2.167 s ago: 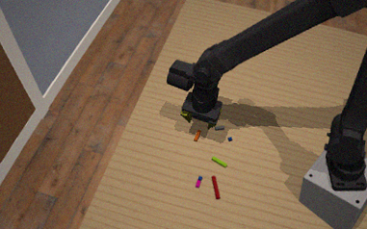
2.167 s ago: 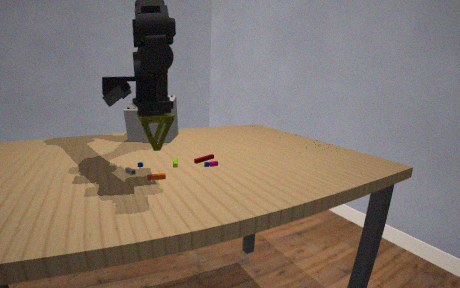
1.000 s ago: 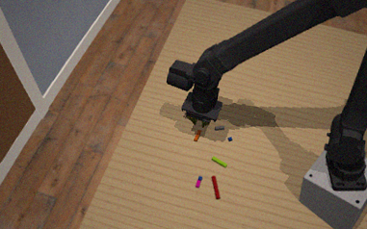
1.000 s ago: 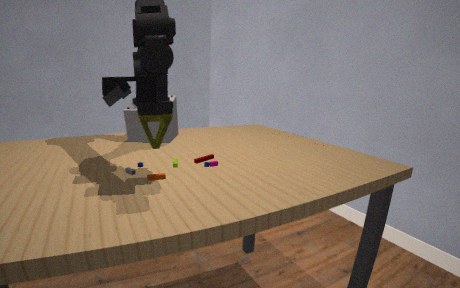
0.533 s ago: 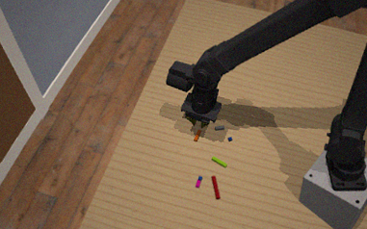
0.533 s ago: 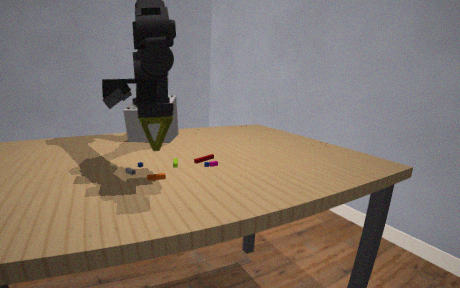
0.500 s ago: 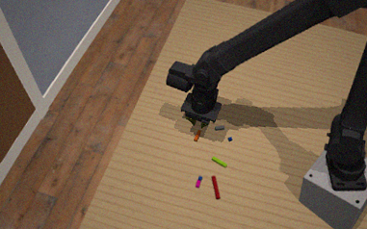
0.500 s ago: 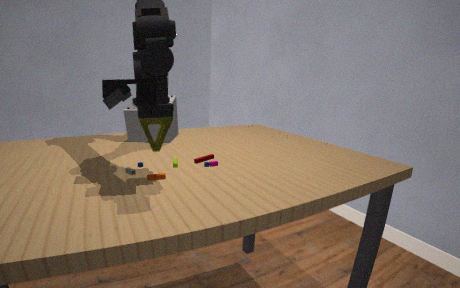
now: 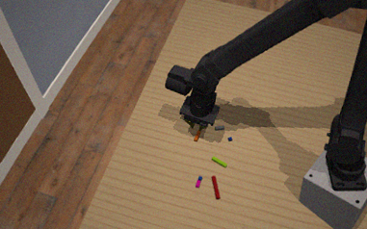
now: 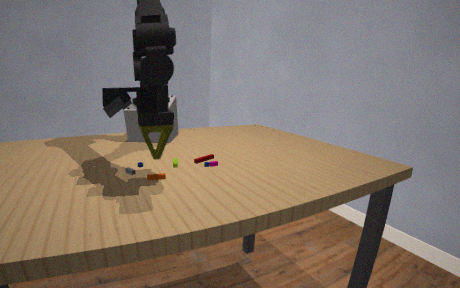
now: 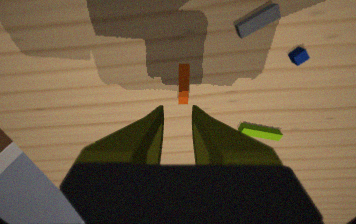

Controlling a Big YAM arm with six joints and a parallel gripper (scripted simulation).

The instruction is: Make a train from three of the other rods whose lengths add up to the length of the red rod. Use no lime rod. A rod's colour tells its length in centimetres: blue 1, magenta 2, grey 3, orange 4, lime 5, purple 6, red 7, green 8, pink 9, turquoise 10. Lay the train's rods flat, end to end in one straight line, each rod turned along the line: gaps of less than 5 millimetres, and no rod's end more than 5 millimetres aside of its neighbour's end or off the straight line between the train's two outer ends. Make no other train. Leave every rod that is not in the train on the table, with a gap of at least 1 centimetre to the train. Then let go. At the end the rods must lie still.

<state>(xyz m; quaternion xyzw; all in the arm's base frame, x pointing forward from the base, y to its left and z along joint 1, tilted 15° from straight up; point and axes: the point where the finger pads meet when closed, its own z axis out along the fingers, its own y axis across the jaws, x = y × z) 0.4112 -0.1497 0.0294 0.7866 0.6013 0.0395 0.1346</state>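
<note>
My hand is 1 cm past the orange rod and 5 cm above it. Round my hand: magenta rod 2 cm behind, 17 cm to the left, 5 cm below; then lime rod 8 cm behind, 9 cm to the left, 5 cm below; then grey rod 8 cm behind, 4 cm to the right, 5 cm below.
</note>
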